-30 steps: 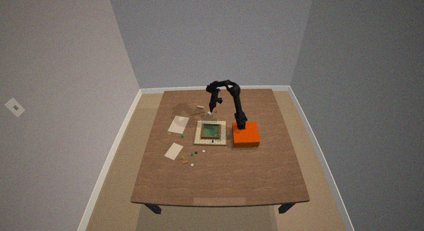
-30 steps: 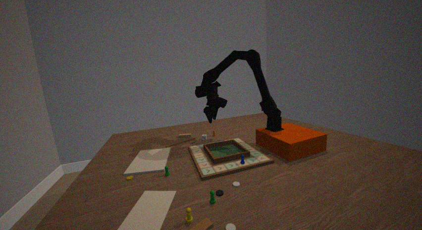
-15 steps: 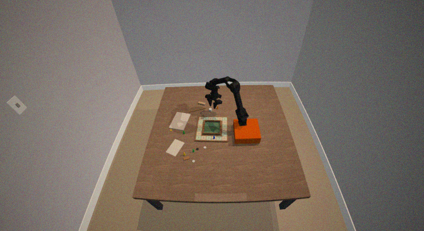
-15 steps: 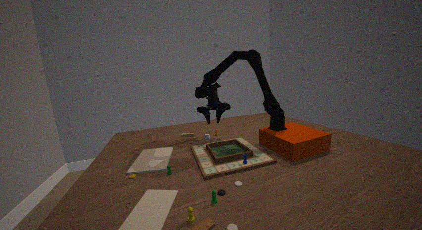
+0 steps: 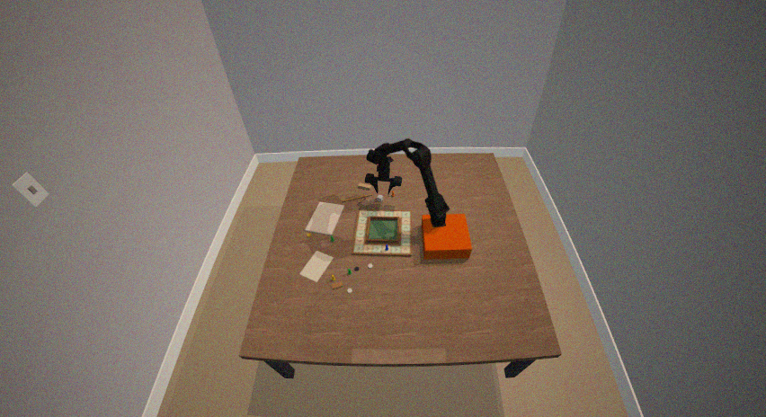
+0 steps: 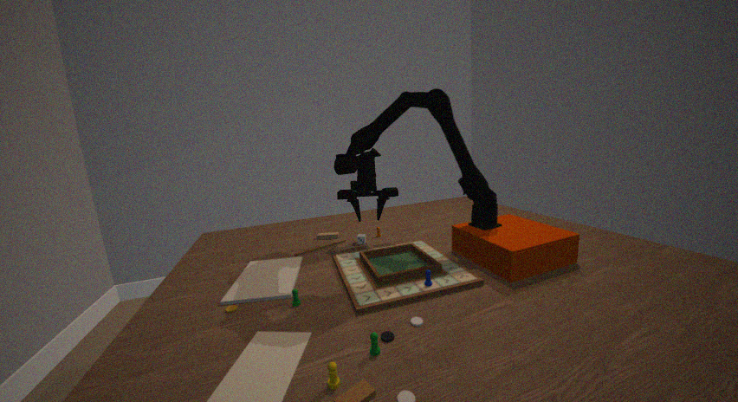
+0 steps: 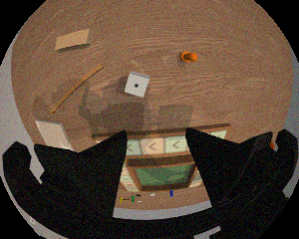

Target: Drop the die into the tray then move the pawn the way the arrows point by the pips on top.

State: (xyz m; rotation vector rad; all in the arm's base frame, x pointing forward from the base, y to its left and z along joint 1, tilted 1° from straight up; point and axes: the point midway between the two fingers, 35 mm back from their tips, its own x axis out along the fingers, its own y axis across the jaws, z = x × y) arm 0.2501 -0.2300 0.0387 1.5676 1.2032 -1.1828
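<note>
The white die is 2 cm ahead of my gripper tip, 4 cm to the right of it and 7 cm below it. From my gripper tip the other things lie so: orange pawn: 6 cm behind, 6 cm to the right, 6 cm below; then thin stick: 15 cm ahead, 6 cm to the right, 8 cm below; then green dice tray: 2 cm ahead, 20 cm to the left, 7 cm below.
</note>
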